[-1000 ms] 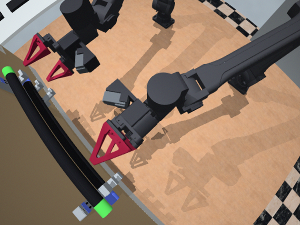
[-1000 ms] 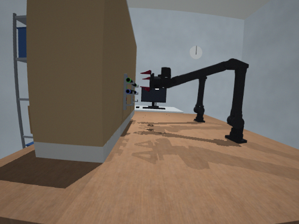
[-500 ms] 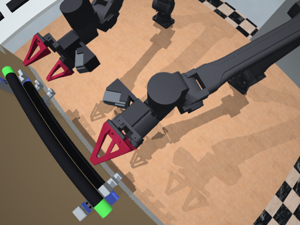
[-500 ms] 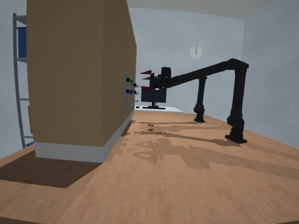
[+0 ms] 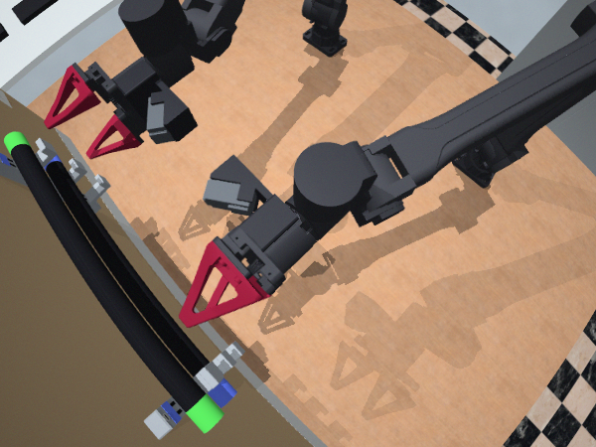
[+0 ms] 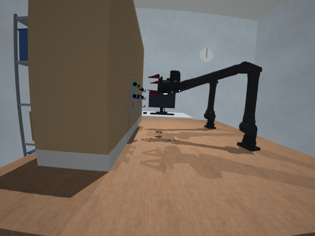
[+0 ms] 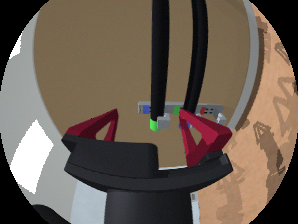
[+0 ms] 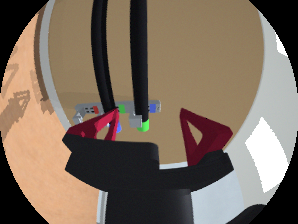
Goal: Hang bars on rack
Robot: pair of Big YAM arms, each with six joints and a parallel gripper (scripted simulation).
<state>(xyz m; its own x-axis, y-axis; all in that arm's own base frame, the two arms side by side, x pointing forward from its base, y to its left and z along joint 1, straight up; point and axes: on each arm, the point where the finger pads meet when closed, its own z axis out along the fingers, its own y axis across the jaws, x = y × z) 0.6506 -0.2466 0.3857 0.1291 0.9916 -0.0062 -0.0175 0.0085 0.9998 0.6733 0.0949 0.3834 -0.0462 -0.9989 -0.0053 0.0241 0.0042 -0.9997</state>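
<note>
The blue-ended bar lies 160 mm to the right of my left hand, 90 mm below it and 80 mm ahead of it. Round my left hand: brown wall (260 mm ahead, 140 mm to the right, 60 mm above); then green-ended bar (150 mm to the right, 80 mm ahead, 20 mm below).
My right hand is 80 mm short of the blue-ended bar, 140 mm to the right of it and 90 mm above it. Round my right hand: brown wall: 270 mm ahead, 160 mm to the left, 70 mm above; green-ended bar: 80 mm ahead, 150 mm to the left, 20 mm below.
</note>
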